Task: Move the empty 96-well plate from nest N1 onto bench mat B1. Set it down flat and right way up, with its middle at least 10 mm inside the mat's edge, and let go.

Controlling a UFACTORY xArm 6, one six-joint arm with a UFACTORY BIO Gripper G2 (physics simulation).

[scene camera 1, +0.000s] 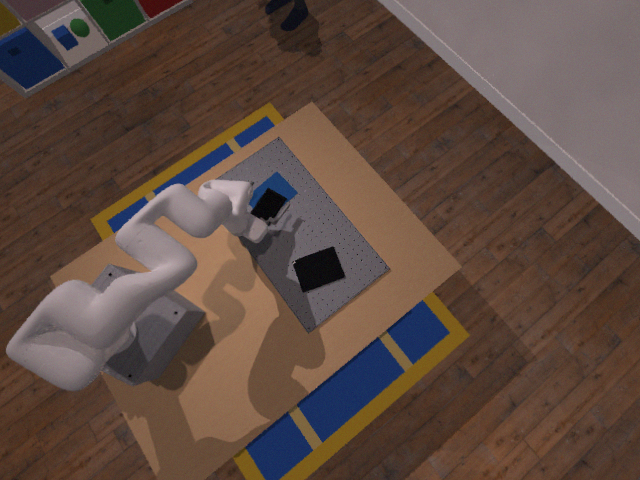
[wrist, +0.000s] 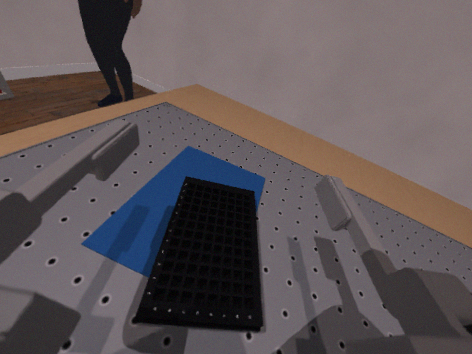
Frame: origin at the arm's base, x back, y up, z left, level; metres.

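Where they show: end effector, tool point: (scene camera 1: 266, 197) (wrist: 234, 177).
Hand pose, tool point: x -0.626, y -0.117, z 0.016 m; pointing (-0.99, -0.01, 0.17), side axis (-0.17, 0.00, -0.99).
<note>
Each offset is from my tool point to the top centre of the thing. Level surfaces: height alone.
The black 96-well plate @[dx +0.011, dy -0.061, dz -0.001 m] (scene camera 1: 268, 204) (wrist: 212, 250) lies wells up and looks level. Its far part is over the blue bench mat B1 @[dy -0.076 m] (scene camera 1: 278, 181) (wrist: 187, 162). In the wrist view its near end reaches past the mat's near edge, over the grey perforated board. Whether its underside touches the mat everywhere is hidden. My gripper (scene camera 1: 270, 207) (wrist: 226, 179) is open and empty. Its fingers stand apart on either side of the plate, with a gap on both sides in the wrist view. No label for nest N1 can be read.
A larger black rectangular object @[dx +0.060, dy -0.063, dz -0.309 m] (scene camera 1: 318, 269) with pale corners beneath it sits on the perforated board @[dy -0.078 m] (scene camera 1: 356, 253) (wrist: 295, 200). The board lies on a tan table top @[dy -0.091 m] (scene camera 1: 403, 242) (wrist: 280, 145). A person's legs (scene camera 1: 294, 12) (wrist: 107, 50) show beyond the table.
</note>
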